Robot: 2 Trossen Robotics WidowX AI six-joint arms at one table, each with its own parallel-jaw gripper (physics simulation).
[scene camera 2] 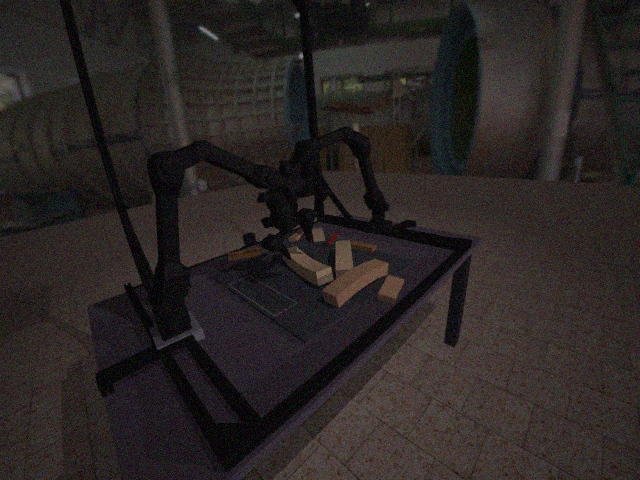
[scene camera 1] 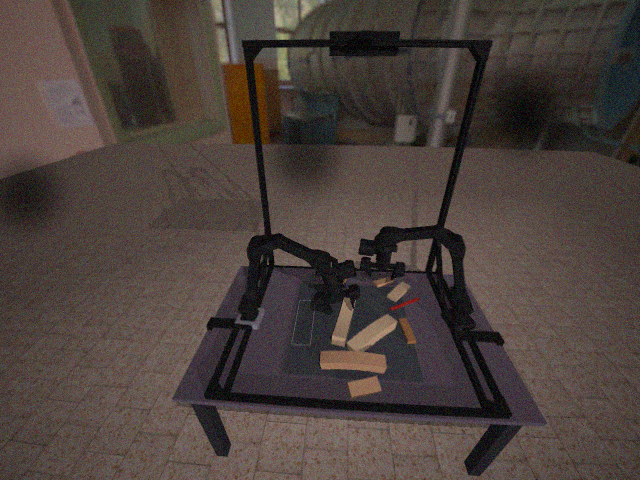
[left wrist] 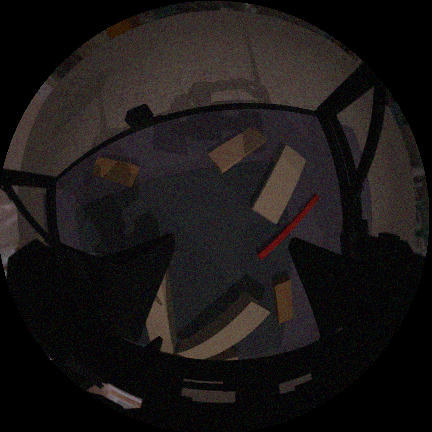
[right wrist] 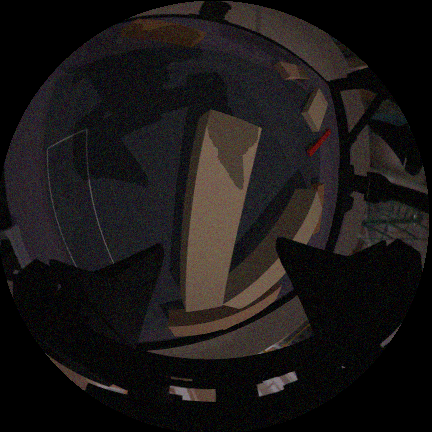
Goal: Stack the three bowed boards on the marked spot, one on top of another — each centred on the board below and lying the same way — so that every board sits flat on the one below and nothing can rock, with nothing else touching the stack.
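Frame: origin at the left arm's base, x up, y back, z right, level; metres.
Seen in the pictures: left gripper, fingertip midpoint: (scene camera 1: 380, 277) (left wrist: 234, 242) (right wrist: 360, 102); right gripper, fingertip midpoint: (scene camera 2: 300, 250) (scene camera 1: 342, 310) (right wrist: 220, 247); left arm's base, origin of the base link: (scene camera 2: 378, 222) (scene camera 1: 459, 316) (left wrist: 360, 245) (right wrist: 350, 181); right arm's base, origin of the base link: (scene camera 2: 174, 328) (scene camera 1: 249, 315).
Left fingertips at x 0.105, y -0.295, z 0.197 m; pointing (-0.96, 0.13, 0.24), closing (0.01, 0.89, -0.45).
Observation:
Offsets run from my left fingertips to a thing's middle.
The marked spot, a thin white outline (scene camera 1: 295, 322) (scene camera 2: 252, 300) (right wrist: 47, 165), lies bare on the dark mat. A pale bowed board @[dx -0.104, dy -0.196, dz -0.114 m] (scene camera 1: 342, 325) (scene camera 2: 310, 268) (right wrist: 210, 225) lies to its right in scene camera 1. A second pale bowed board @[dx -0.112, dy -0.102, dz -0.209 m] (scene camera 1: 372, 332) (scene camera 2: 343, 256) (left wrist: 230, 332) lies slanted beside it. A pinker bowed board @[dx -0.116, dy -0.216, dz -0.310 m] (scene camera 1: 353, 360) (scene camera 2: 356, 281) lies crosswise near the front. My right gripper (scene camera 1: 338, 303) (right wrist: 220, 247) is open and empty above the first board, its shadow on that board's far end. My left gripper (scene camera 1: 381, 273) (left wrist: 234, 242) is open and empty over the back.
A red stick @[dx -0.133, dy +0.116, dz -0.054 m] (scene camera 1: 404, 304) (left wrist: 290, 227), a pale block @[dx -0.127, dy +0.121, dz +0.025 m] (scene camera 1: 398, 291) (left wrist: 280, 185) and an orange-brown block @[dx -0.126, dy +0.049, dz -0.205 m] (scene camera 1: 407, 330) (left wrist: 284, 301) lie right of the boards. A small block @[dx -0.129, dy -0.204, dz -0.401 m] (scene camera 1: 364, 386) (scene camera 2: 390, 289) lies at the front. Further blocks @[dx -0.129, dy +0.077, dz +0.110 m] (left wrist: 237, 150) @[dx -0.132, dy -0.167, dz +0.195 m] (left wrist: 116, 171) lie at the back.

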